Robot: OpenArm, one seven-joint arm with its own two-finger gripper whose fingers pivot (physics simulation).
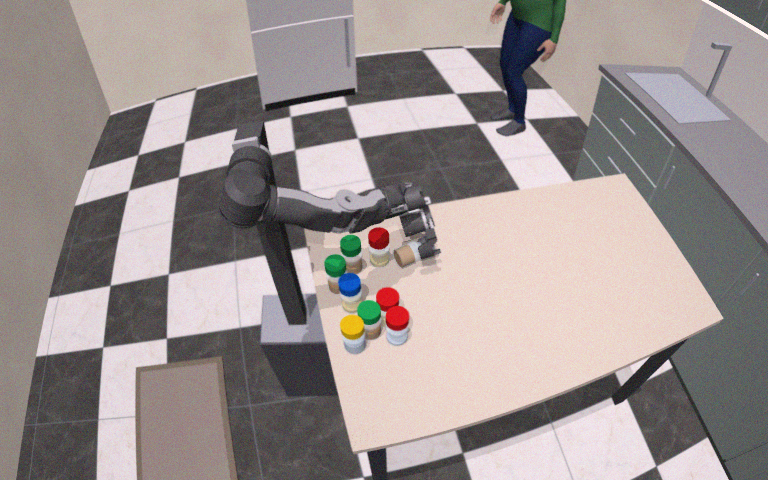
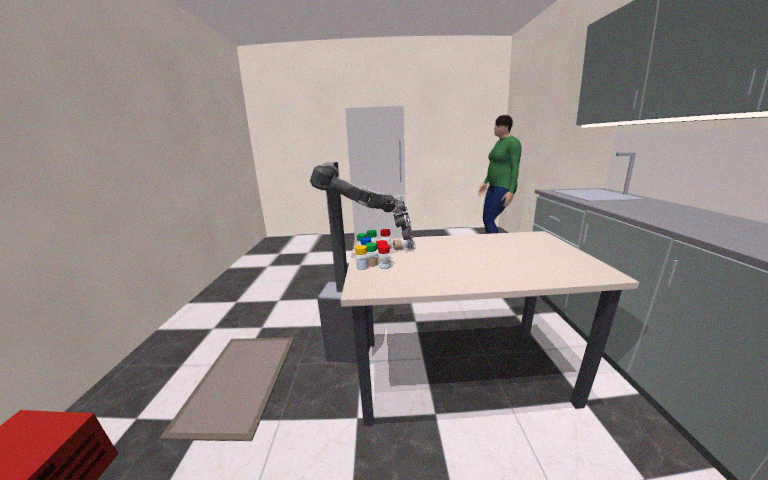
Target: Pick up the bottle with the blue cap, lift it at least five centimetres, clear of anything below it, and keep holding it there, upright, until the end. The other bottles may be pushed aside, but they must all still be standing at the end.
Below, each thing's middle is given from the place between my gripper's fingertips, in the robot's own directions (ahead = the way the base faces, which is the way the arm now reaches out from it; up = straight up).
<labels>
I see the blue-capped bottle (image 1: 349, 284) 200 mm behind my hand, 150 mm to the right of it and 20 mm below it. Also, from my hand: robot arm pedestal (image 1: 304, 369) 590 mm below, 400 mm behind, 10 mm to the right.
</labels>
